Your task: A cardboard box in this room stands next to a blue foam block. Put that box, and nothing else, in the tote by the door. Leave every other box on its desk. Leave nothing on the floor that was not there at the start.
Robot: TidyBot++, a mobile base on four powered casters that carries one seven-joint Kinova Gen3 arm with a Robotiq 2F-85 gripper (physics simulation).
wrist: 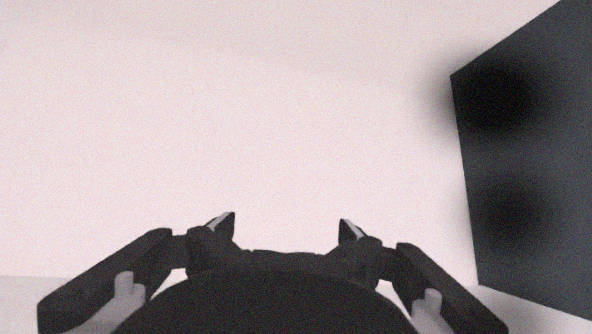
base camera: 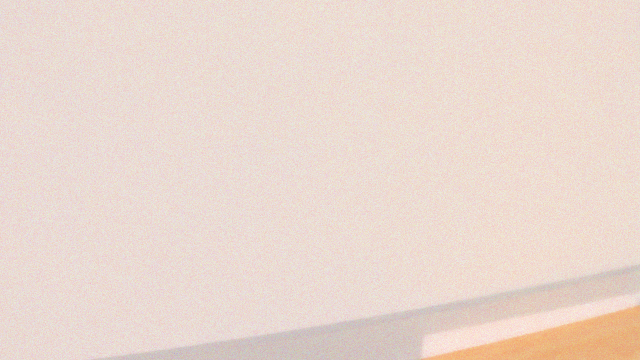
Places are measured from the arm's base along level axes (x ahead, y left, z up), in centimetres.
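Pixels of known places: gripper, fingertip midpoint: (wrist: 286, 226).
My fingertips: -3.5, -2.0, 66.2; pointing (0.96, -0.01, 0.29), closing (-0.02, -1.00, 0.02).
Note:
Behind a point stands the place of what it marks, as x, y, z.
My gripper (wrist: 286, 226) @[-3.5, -2.0, 66.2] is open in the wrist view, with its two fingers wide apart and a pale wall behind the space between them. No cardboard box, blue foam block or tote shows in either view.
A pale wall (base camera: 300, 150) @[46.9, -0.6, -14.6] (wrist: 225, 125) @[42.9, 22.4, 95.6] fills most of both views. In the base camera view its skirting (base camera: 500, 325) @[50.9, -31.8, -44.2] meets the wooden floor (base camera: 575, 340) @[49.9, -45.5, -47.6] at the lower right. A large dark panel (wrist: 565, 160) @[30.0, -85.3, 89.1] stands at the right of the wrist view; two dark blurred spots cover part of it.

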